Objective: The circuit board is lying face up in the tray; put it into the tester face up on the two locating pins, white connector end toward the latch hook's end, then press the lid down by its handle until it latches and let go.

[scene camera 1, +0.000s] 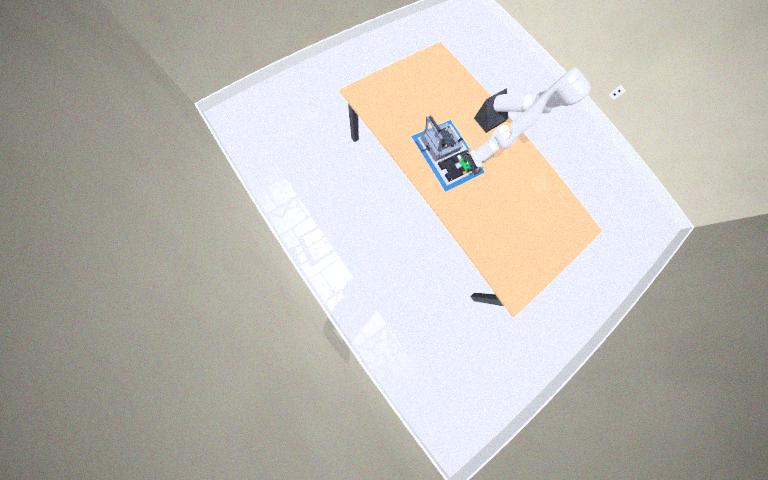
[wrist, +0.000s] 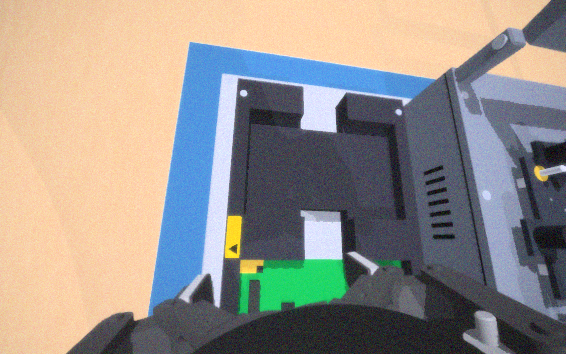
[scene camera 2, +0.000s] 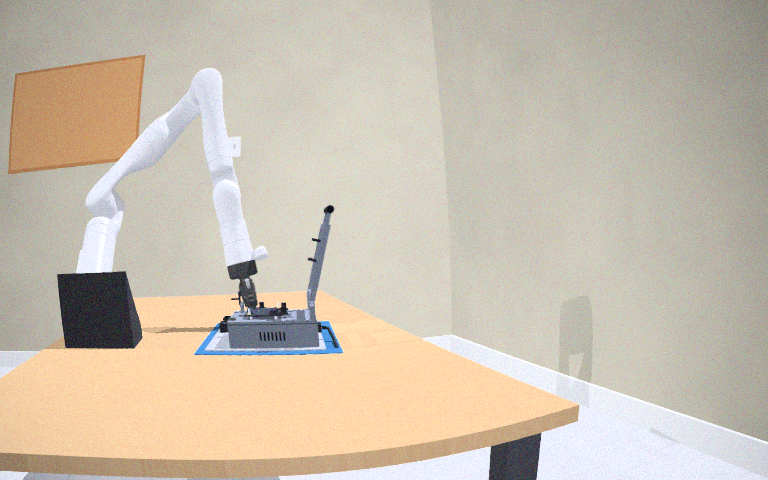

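Where they show: gripper, between the fingertips: [scene camera 1: 464, 167] [wrist: 280, 278]; arm's base, origin of its link: [scene camera 1: 498, 103] [scene camera 2: 92, 291].
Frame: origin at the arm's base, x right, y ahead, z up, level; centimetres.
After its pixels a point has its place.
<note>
The green circuit board [scene camera 1: 465, 163] {y 40.8, x -12.8, z -10.2 cm} [wrist: 300, 286] {y 42.3, x -13.1, z -10.2 cm} lies in the black tray [scene camera 1: 449, 170] {y 51.9, x -9.5, z -10.4 cm} [wrist: 320, 170] {y 49.4, x -9.6, z -10.4 cm}; its near part is hidden by the gripper in the wrist view, and its white connector cannot be made out there. My gripper [scene camera 1: 478, 169] {y 43.0, x -14.2, z -10.6 cm} [scene camera 2: 249, 309] {y 43.0, x -14.2, z -10.6 cm} [wrist: 280, 278] {y 43.0, x -14.2, z -10.6 cm} is open, low over the board, one fingertip outside the tray's yellow-marked side and the other over the board. Nothing is held. The grey tester [scene camera 1: 444, 148] {y 46.6, x 1.6, z -6.2 cm} [scene camera 2: 274, 333] {y 41.1, x 15.0, z -8.6 cm} [wrist: 435, 150] {y 48.8, x -1.1, z -8.7 cm} stands beside the tray. Its lid [scene camera 1: 431, 131] {y 53.5, x 10.6, z 5.8 cm} [scene camera 2: 320, 254] {y 51.2, x 16.4, z 6.1 cm} is raised steeply, with the black handle [scene camera 2: 329, 209] {y 54.2, x 14.2, z 14.5 cm} at its top.
Tray and tester stand on a blue-bordered mat [scene camera 1: 446, 187] {y 60.3, x -15.6, z -12.0 cm} [scene camera 2: 207, 345] {y 27.5, x 6.2, z -12.0 cm} [wrist: 197, 100] {y 57.3, x -17.4, z -12.0 cm} on the wooden table [scene camera 1: 532, 237] {y 42.1, x -72.6, z -12.2 cm} [scene camera 2: 339, 396] {y 41.4, x 51.1, z -12.2 cm} [wrist: 90, 100] {y 58.4, x -24.9, z -12.2 cm}. The tester's wall rises close beside the gripper's right finger in the wrist view. The arm's black pedestal [scene camera 1: 489, 114] {y 9.0, x -1.1, z -2.4 cm} [scene camera 2: 96, 311] {y 1.1, x 4.7, z -4.0 cm} stands behind.
</note>
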